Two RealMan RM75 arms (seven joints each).
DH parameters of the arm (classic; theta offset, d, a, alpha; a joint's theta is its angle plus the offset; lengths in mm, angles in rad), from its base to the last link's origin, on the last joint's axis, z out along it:
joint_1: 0 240.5 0 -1.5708
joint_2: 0 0 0 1.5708
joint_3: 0 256 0 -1.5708
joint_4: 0 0 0 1.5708
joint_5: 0 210 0 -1.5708
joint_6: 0 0 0 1.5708
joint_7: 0 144 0 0
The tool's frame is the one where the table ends.
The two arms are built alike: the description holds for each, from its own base.
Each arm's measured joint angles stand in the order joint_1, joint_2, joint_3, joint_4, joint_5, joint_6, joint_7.
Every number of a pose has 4 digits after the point. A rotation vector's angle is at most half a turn.
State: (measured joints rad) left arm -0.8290 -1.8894 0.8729 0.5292 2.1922 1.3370 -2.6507; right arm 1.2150 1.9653 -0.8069 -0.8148 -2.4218 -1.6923 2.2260
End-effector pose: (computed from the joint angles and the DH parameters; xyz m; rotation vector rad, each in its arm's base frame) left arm -0.2305 0.4194 0.0308 -2.1968 -1.9219 -0.3266; right arm 0.0410 0.4349 0.0408 -2.9794 0.6812 0.0125
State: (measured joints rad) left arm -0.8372 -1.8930 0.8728 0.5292 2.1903 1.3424 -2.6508; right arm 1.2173 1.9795 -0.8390 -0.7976 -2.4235 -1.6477 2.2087
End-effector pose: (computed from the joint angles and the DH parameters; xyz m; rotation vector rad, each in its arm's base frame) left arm -0.2261 0.4201 0.0289 -2.2119 -1.9198 -0.3288; right arm 0.0406 0.4361 0.0293 -2.9762 0.6453 -0.0094
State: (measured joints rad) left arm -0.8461 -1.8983 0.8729 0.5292 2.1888 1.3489 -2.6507; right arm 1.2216 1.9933 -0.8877 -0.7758 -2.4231 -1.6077 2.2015
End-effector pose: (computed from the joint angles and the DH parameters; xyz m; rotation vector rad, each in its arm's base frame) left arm -0.2210 0.4205 0.0263 -2.2300 -1.9185 -0.3299; right arm 0.0404 0.4354 0.0155 -2.9807 0.6153 -0.0547
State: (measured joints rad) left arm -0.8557 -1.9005 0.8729 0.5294 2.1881 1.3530 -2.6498; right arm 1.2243 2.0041 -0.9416 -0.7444 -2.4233 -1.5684 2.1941
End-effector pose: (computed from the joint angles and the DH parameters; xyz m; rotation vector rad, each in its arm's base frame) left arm -0.2164 0.4217 0.0251 -2.2456 -1.9112 -0.3306; right arm 0.0434 0.4338 0.0012 -2.9863 0.5928 -0.1133
